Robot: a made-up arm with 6 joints.
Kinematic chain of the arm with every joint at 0, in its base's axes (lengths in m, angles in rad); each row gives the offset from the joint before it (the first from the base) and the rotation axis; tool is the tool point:
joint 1: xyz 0 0 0.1 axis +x
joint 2: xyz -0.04 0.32 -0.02 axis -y
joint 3: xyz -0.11 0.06 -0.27 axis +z
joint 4: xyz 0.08 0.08 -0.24 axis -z
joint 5: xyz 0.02 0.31 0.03 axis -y
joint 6: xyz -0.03 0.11 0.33 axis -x
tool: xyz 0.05 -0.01 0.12
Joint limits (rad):
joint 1: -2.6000..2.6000
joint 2: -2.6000..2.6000
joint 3: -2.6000..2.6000
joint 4: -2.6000..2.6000
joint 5: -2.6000..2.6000
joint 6: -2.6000..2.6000
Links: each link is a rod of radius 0.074 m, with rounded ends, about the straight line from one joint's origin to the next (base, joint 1, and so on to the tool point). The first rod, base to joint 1, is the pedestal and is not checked.
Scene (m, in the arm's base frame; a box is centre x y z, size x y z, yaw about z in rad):
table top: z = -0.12
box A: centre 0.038 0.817 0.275 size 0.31 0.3 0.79 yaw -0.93
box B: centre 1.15 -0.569 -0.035 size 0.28 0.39 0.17 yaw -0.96
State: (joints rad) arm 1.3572 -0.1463 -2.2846 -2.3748 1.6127 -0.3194
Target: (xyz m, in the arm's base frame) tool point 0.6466 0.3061 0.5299
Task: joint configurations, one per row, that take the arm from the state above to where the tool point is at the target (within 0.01 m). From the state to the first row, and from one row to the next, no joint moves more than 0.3 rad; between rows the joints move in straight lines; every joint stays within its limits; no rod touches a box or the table.
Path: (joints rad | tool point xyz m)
1: 1.6324 -0.0651 -2.3635 -2.1746 1.7862 -0.2690 | -0.5246 0.4996 0.8491
2: 1.9076 0.0160 -2.4423 -1.9744 1.9597 -0.2185 | -0.3327 0.3570 1.0624
3: 2.1829 0.0972 -2.5212 -1.7742 2.1333 -0.1681 | -0.1052 0.1357 1.1788
4: 2.4581 0.1783 -2.6000 -1.5741 2.3068 -0.1176 | 0.1280 -0.0995 1.1715
5: 2.3853 0.4403 -2.4664 -1.7420 2.2391 -0.2105 | 0.1640 -0.0599 1.1768
6: 2.3124 0.7024 -2.3328 -1.9099 2.1715 -0.3034 | 0.2086 0.0389 1.1587
7: 2.2396 0.9644 -2.1992 -2.0779 2.1039 -0.3963 | 0.2879 0.1693 1.0933
8: 2.1668 1.2264 -2.0655 -2.2458 2.0362 -0.4891 | 0.4051 0.2859 0.9628
9: 2.0939 1.4885 -1.9319 -2.4137 1.9686 -0.5820 | 0.5380 0.3416 0.7674
10: 2.0211 1.7505 -1.7983 -2.5817 1.9010 -0.6749 | 0.6466 0.3061 0.5299

